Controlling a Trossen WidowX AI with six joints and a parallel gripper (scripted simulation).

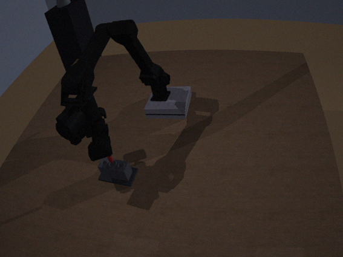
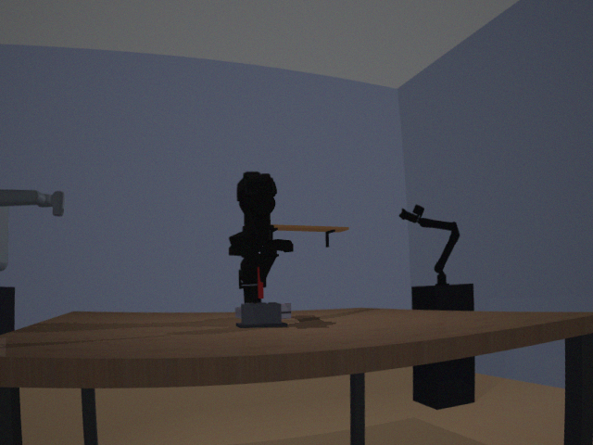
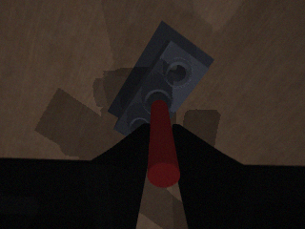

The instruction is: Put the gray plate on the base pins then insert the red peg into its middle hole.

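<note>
Right now the red peg is right at my gripper tip. Round my gripper tip: dark base (100 mm below); gray plate (70 mm below).
</note>
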